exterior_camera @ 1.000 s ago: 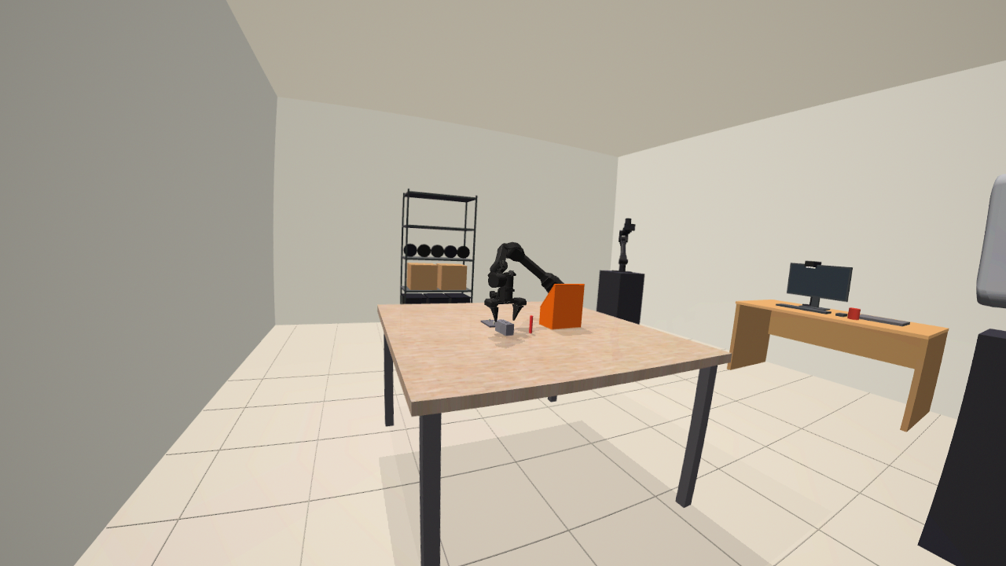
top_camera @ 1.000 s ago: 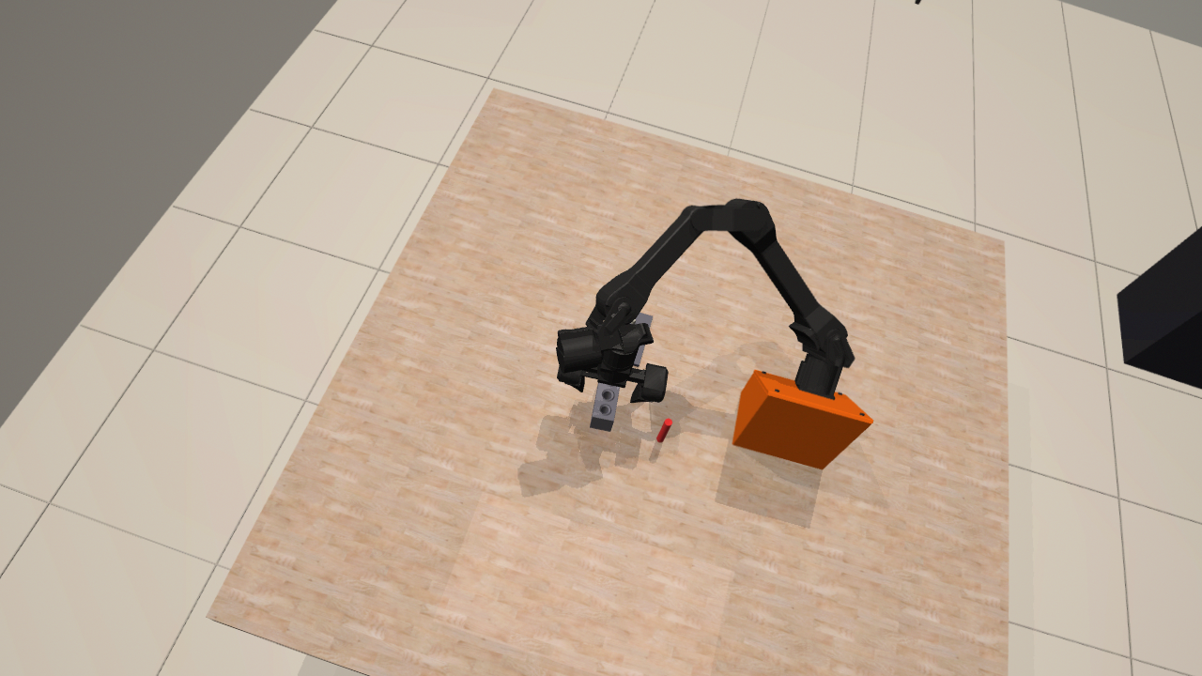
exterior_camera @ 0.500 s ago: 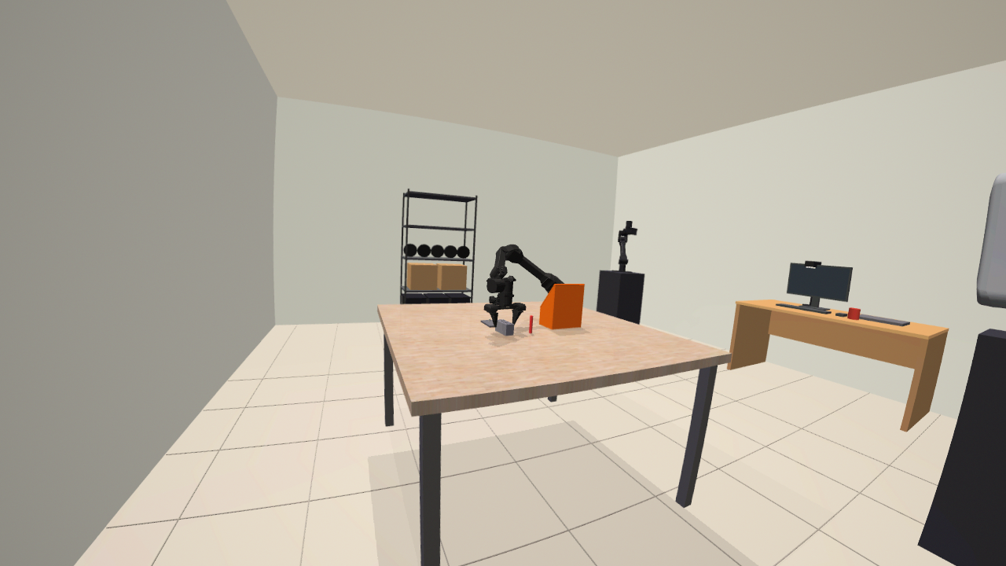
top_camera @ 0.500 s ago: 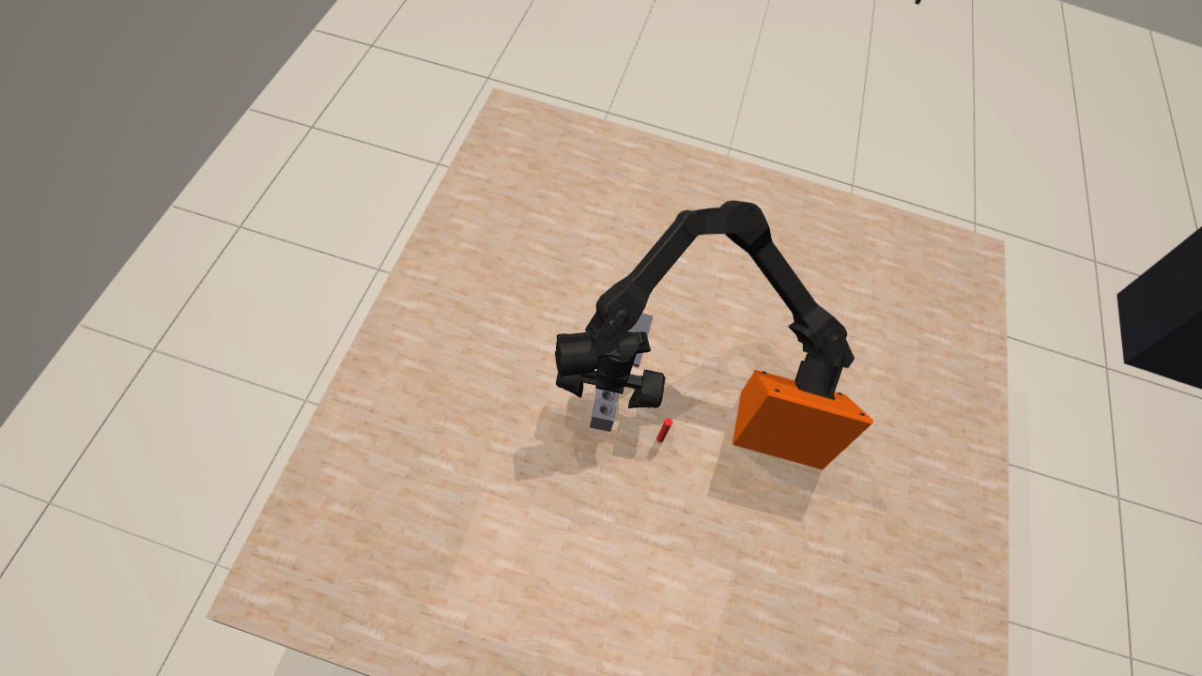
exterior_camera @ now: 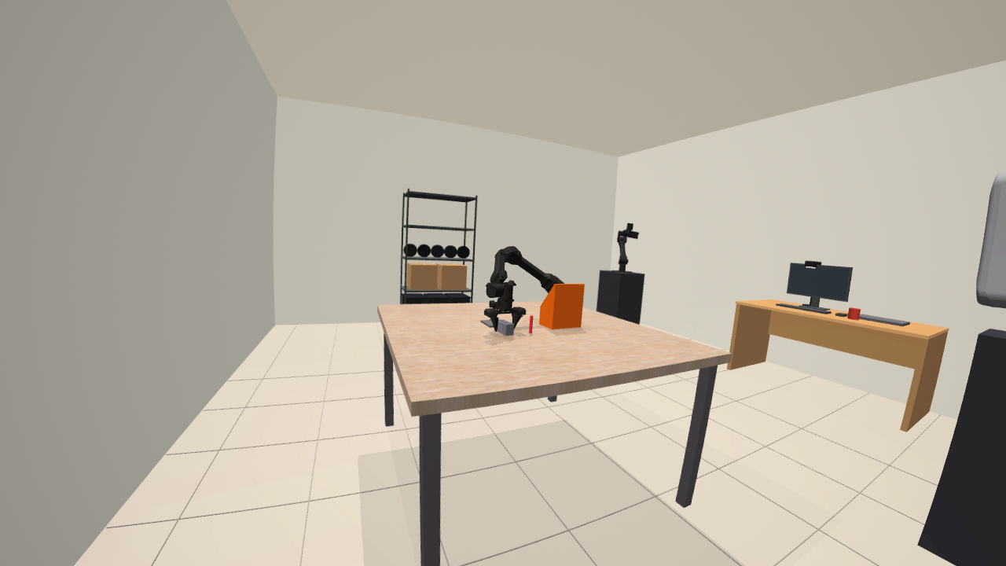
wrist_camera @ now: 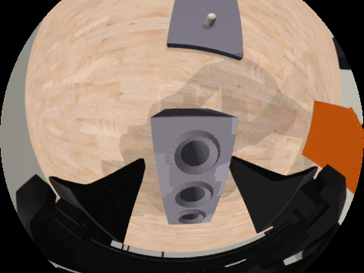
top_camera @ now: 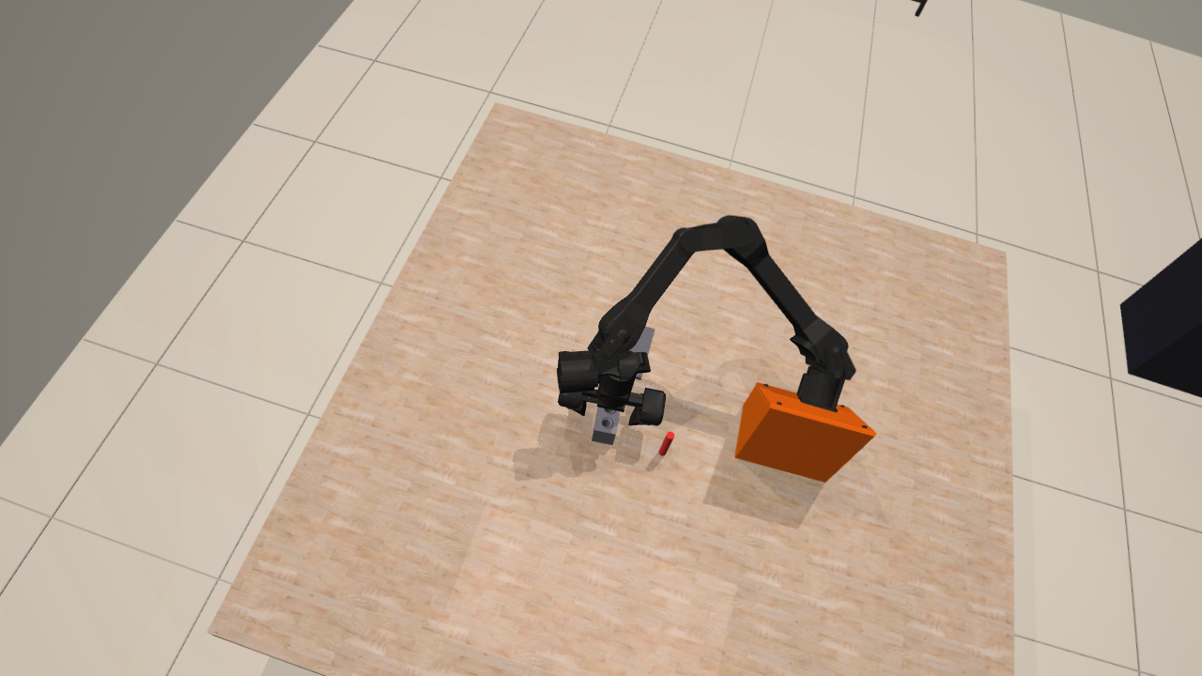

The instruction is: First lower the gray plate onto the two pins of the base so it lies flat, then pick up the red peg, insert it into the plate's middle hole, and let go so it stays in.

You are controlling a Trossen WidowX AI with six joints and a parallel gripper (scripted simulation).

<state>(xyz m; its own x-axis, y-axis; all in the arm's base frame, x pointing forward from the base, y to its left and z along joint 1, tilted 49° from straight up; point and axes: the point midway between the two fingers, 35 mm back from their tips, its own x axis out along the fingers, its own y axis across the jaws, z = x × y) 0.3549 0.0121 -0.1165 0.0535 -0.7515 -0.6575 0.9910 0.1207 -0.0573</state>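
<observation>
The red peg is 120 mm behind my gripper tip, 30 mm to the left of it and 30 mm above it. Also, from my gripper tip: gray plate 30 mm above.
</observation>
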